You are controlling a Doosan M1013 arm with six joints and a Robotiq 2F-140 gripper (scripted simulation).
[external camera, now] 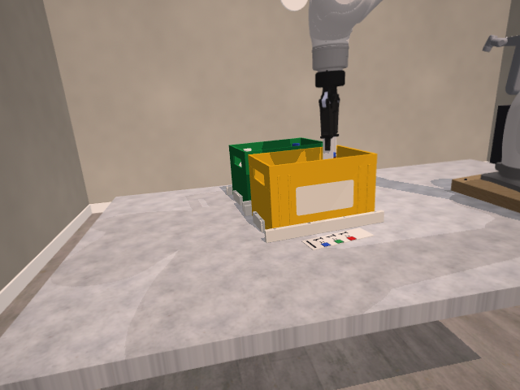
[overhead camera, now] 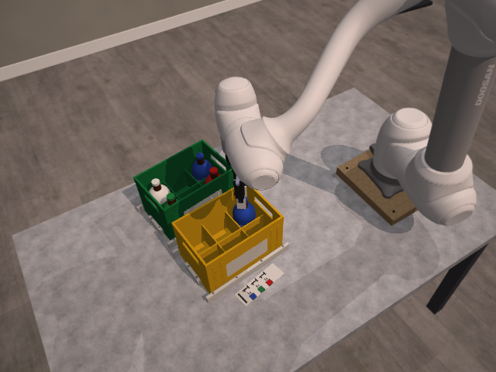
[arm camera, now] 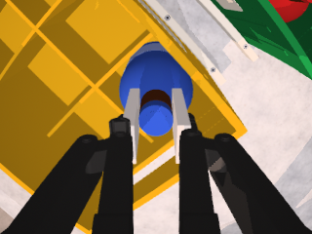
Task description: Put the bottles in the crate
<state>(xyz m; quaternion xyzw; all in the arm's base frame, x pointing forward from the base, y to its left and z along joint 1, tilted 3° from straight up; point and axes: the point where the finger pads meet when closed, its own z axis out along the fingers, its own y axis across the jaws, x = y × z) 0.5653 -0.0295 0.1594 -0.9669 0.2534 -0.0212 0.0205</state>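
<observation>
The green bottle is 20 cm ahead of my hand, 11 cm to the right of it and 9 cm below it. Also, from my hand: yellow crate: 9 cm below, 7 cm ahead, 6 cm to the left; blue bottle: 8 cm below; red-capped bottle: 15 cm to the right, 9 cm below, 3 cm ahead.
</observation>
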